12 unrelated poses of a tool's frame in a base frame.
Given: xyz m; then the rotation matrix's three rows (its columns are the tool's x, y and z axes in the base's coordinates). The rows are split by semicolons.
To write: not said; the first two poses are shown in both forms.
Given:
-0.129, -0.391, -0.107; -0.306, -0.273, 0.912; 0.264, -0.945, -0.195; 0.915, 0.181, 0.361
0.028, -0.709, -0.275; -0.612, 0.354, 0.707; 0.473, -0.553, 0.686; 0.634, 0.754, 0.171
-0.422, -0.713, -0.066; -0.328, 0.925, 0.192; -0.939, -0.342, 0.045; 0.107, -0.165, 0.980
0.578, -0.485, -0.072; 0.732, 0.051, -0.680; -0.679, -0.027, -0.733; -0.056, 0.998, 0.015
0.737, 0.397, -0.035; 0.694, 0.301, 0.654; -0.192, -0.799, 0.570; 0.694, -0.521, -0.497
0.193, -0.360, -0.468; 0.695, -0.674, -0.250; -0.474, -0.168, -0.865; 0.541, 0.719, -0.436
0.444, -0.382, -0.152; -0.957, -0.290, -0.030; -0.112, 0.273, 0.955; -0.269, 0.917, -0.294
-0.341, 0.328, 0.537; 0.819, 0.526, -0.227; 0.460, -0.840, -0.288; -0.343, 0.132, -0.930
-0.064, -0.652, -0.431; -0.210, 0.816, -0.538; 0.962, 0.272, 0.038; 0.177, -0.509, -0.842
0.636, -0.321, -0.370; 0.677, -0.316, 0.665; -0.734, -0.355, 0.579; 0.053, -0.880, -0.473
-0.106, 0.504, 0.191; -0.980, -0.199, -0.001; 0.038, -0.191, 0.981; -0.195, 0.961, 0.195
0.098, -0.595, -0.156; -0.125, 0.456, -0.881; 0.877, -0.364, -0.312; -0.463, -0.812, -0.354
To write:
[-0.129, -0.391, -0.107, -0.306, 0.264, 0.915, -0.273, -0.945, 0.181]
[0.028, -0.709, -0.275, -0.612, 0.473, 0.634, 0.354, -0.553, 0.754]
[-0.422, -0.713, -0.066, -0.328, -0.939, 0.107, 0.925, -0.342, -0.165]
[0.578, -0.485, -0.072, 0.732, -0.679, -0.056, 0.051, -0.027, 0.998]
[0.737, 0.397, -0.035, 0.694, -0.192, 0.694, 0.301, -0.799, -0.521]
[0.193, -0.360, -0.468, 0.695, -0.474, 0.541, -0.674, -0.168, 0.719]
[0.444, -0.382, -0.152, -0.957, -0.112, -0.269, -0.290, 0.273, 0.917]
[-0.341, 0.328, 0.537, 0.819, 0.460, -0.343, 0.526, -0.840, 0.132]
[-0.064, -0.652, -0.431, -0.210, 0.962, 0.177, 0.816, 0.272, -0.509]
[0.636, -0.321, -0.370, 0.677, -0.734, 0.053, -0.316, -0.355, -0.880]
[-0.106, 0.504, 0.191, -0.980, 0.038, -0.195, -0.199, -0.191, 0.961]
[0.098, -0.595, -0.156, -0.125, 0.877, -0.463, 0.456, -0.364, -0.812]

